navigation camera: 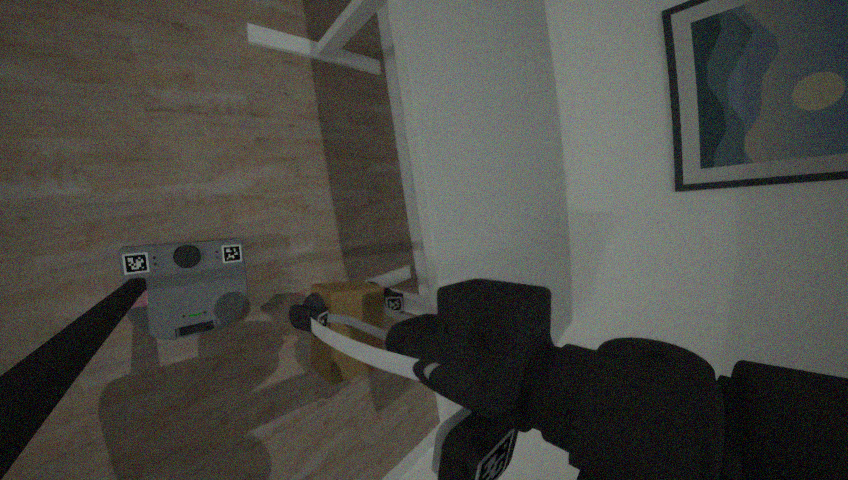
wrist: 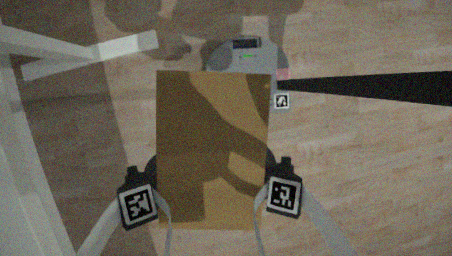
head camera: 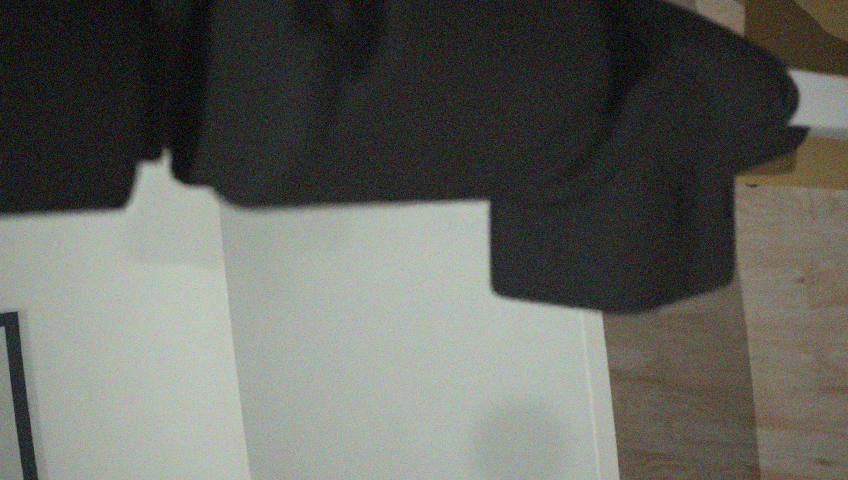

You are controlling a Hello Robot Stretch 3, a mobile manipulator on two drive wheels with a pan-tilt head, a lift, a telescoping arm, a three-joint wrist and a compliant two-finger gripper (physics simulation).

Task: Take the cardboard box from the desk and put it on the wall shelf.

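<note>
The brown cardboard box (head camera: 773, 47) (navigation camera: 351, 292) (wrist: 210, 125) is between the two fingertips of my gripper (navigation camera: 349, 308) (wrist: 210, 167), which is shut on it. In the wrist view the floor and my base show behind the box, so it hangs in the air. In the head view the dark wrist and gripper body cover the top, and part of the box shows at the top right. The white desk (head camera: 416, 356) (navigation camera: 476, 148) (wrist: 15, 200) runs along the wall; no box stands on the part of it that shows. The wall shelf does not show in these views.
My grey base (navigation camera: 196, 282) (wrist: 250, 60) stands on the wood floor, with the black mast (navigation camera: 71, 356) (wrist: 390, 89) rising from it. White desk legs (navigation camera: 351, 29) (wrist: 125, 47) reach the floor. A framed picture (head camera: 20, 386) (navigation camera: 670, 101) hangs on the white wall (navigation camera: 618, 148).
</note>
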